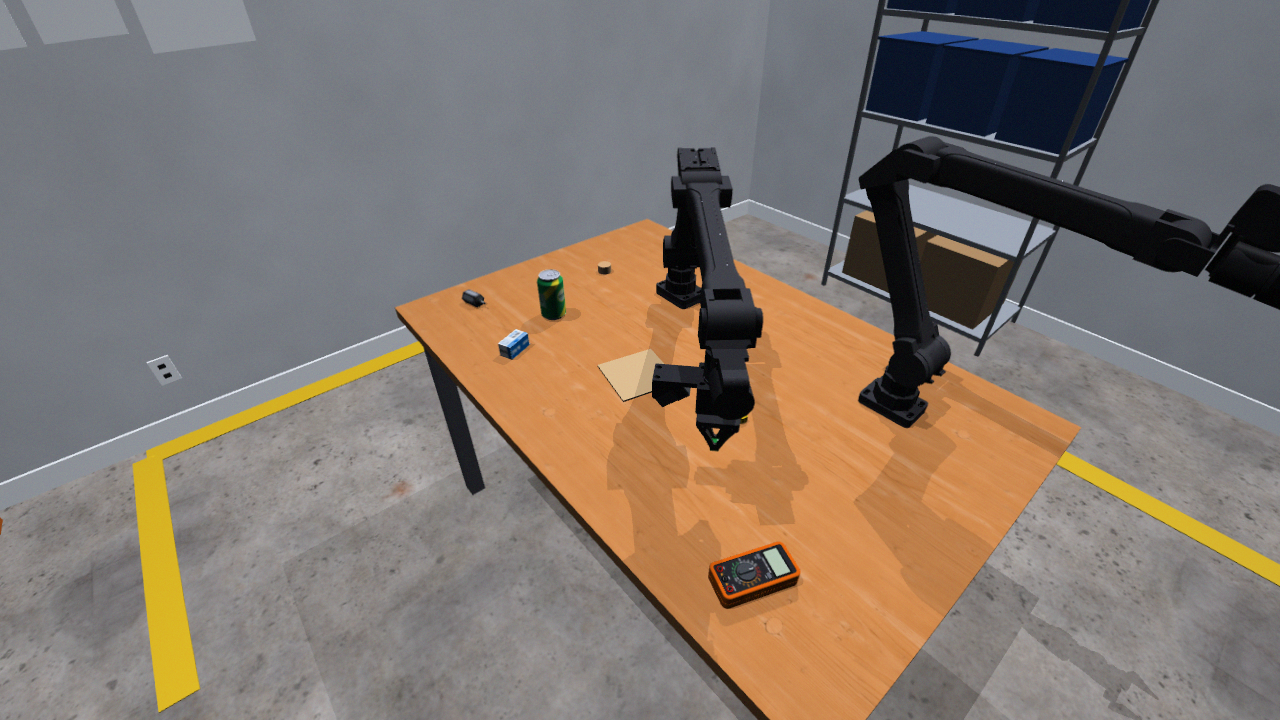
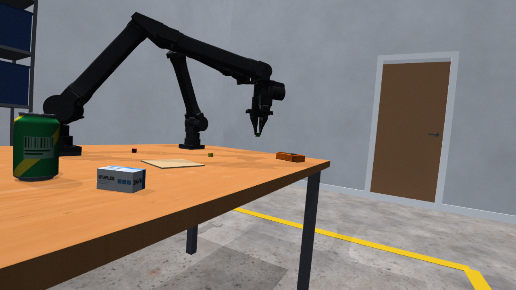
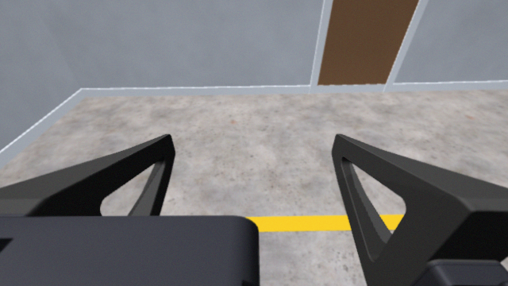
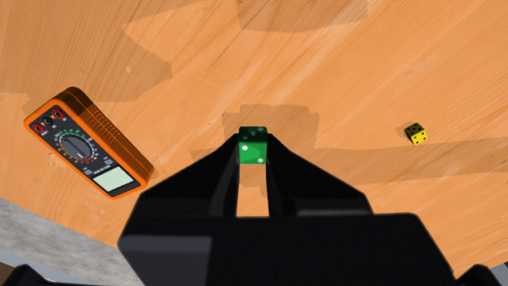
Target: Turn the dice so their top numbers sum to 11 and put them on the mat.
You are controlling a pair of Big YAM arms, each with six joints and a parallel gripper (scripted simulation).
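Now: right hand 12 cm past the tan mat, 33 cm to the left of it and 11 cm above it. From my right hand the other things lie so: yellow die: 18 cm behind, 7 cm to the right, 10 cm below; red die: 41 cm behind, 25 cm to the right, 10 cm below; green die: 1 cm below.
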